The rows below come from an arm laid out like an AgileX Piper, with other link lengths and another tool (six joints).
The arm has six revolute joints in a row. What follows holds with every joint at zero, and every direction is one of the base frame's.
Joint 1 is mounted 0.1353 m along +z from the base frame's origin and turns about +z.
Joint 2 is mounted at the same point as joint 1 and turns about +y.
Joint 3 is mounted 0.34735 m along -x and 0.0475 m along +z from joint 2 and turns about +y.
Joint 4 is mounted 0.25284 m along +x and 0.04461 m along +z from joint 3 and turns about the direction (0.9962, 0, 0.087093).
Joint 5 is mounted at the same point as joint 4 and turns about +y.
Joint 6 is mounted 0.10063 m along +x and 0.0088 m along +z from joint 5 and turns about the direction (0.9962, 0, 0.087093).
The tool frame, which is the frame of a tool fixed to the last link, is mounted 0.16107 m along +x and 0.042 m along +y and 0.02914 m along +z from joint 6; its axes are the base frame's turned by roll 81.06, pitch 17.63 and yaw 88.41 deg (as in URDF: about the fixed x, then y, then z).
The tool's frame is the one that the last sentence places.
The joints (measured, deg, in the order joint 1, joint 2, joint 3, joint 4, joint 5, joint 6), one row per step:
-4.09, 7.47, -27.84, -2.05, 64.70, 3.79
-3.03, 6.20, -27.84, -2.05, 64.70, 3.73
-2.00, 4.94, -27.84, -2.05, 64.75, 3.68
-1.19, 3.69, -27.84, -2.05, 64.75, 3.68
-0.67, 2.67, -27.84, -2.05, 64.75, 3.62
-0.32, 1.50, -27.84, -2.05, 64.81, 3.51
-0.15, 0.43, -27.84, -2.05, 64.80, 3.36
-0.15, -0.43, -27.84, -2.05, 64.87, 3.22
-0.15, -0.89, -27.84, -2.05, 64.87, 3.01
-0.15, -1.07, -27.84, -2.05, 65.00, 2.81
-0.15, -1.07, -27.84, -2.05, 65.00, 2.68
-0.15, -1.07, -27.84, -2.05, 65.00, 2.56
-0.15, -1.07, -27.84, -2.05, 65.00, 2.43
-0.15, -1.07, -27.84, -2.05, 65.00, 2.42
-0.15, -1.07, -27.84, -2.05, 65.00, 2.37
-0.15, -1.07, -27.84, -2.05, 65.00, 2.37
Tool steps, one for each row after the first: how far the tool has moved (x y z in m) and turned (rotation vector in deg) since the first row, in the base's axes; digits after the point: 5 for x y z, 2 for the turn. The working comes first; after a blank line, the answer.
Tool pose at each row, in the base's axes (x y z in m, rotation vector in deg; the steps are taken from these numbers as rounded here):
0.10136, 0.02546, 0.20258, 83.61, 100.21, 38.01
0.09934, 0.02743, 0.20473, 81.94, 100.16, 39.24
0.09713, 0.02928, 0.20664, 80.36, 100.11, 40.43
0.09513, 0.03068, 0.20872, 78.98, 99.81, 41.56
0.09350, 0.03158, 0.21036, 77.91, 99.47, 42.38
0.09157, 0.03219, 0.21193, 76.87, 98.95, 43.13
0.09000, 0.03251, 0.21358, 75.96, 98.33, 43.73
0.08861, 0.03255, 0.21454, 75.36, 97.78, 44.09
0.08789, 0.03261, 0.21512, 74.88, 97.55, 44.22
0.08729, 0.03266, 0.21474, 74.67, 97.62, 44.14
0.08725, 0.03269, 0.21466, 74.55, 97.69, 44.07
0.08720, 0.03273, 0.21458, 74.43, 97.76, 44.01
0.08716, 0.03277, 0.21450, 74.31, 97.84, 43.94
0.08715, 0.03277, 0.21449, 74.30, 97.85, 43.94
0.08713, 0.03278, 0.21446, 74.25, 97.87, 43.91
0.08713, 0.03278, 0.21446, 74.25, 97.87, 43.91

-0.00202, 0.00197, 0.00215, -0.13, -1.27, 1.09
-0.00423, 0.00382, 0.00406, -0.22, -2.47, 2.15
-0.00623, 0.00522, 0.00614, -0.26, -3.72, 2.96
-0.00786, 0.00612, 0.00778, -0.33, -4.74, 3.51
-0.00979, 0.00673, 0.00935, -0.45, -5.84, 3.93
-0.01136, 0.00705, 0.01100, -0.61, -6.91, 4.18
-0.01275, 0.00709, 0.01196, -0.75, -7.70, 4.25
-0.01347, 0.00715, 0.01254, -0.94, -8.14, 4.38
-0.01407, 0.00720, 0.01216, -1.10, -8.18, 4.48
-0.01411, 0.00723, 0.01208, -1.21, -8.17, 4.55
-0.01416, 0.00727, 0.01200, -1.31, -8.17, 4.63
-0.01420, 0.00731, 0.01192, -1.41, -8.15, 4.70
-0.01421, 0.00731, 0.01191, -1.41, -8.15, 4.71
-0.01423, 0.00732, 0.01188, -1.46, -8.15, 4.74
-0.01423, 0.00732, 0.01188, -1.46, -8.15, 4.74

